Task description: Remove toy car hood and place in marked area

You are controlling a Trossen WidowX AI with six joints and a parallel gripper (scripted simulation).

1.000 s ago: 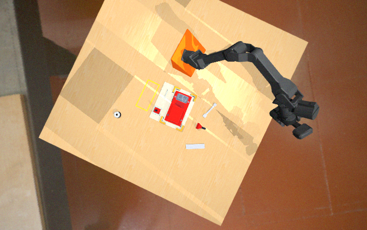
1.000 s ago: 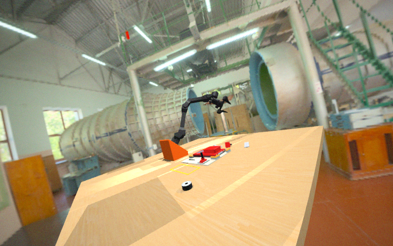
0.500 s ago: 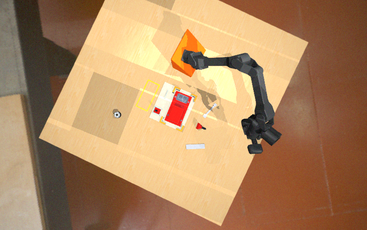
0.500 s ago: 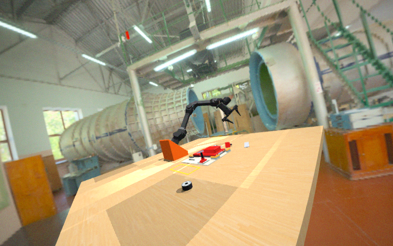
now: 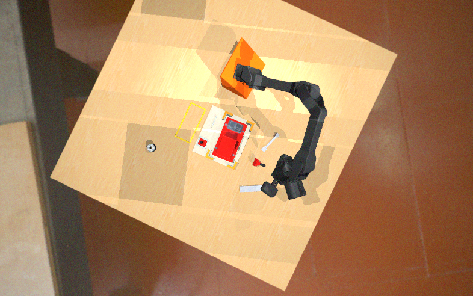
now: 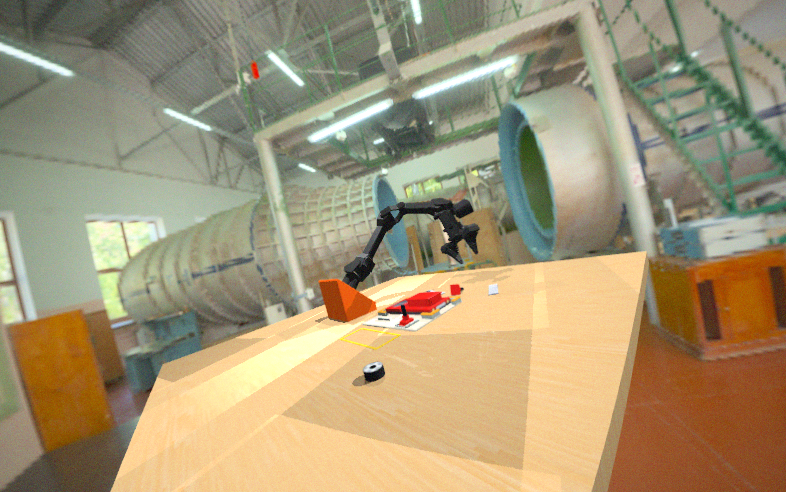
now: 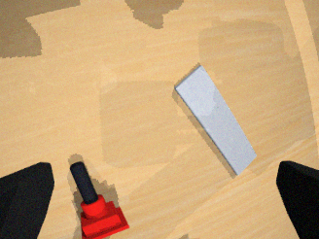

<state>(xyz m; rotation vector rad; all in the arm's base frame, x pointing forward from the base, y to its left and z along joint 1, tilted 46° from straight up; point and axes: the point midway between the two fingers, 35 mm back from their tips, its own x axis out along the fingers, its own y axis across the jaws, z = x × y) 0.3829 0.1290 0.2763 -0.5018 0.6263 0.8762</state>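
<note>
The red hood lies 240 mm to the right of my gripper tip, 70 mm below it and 70 mm behind it.
</note>
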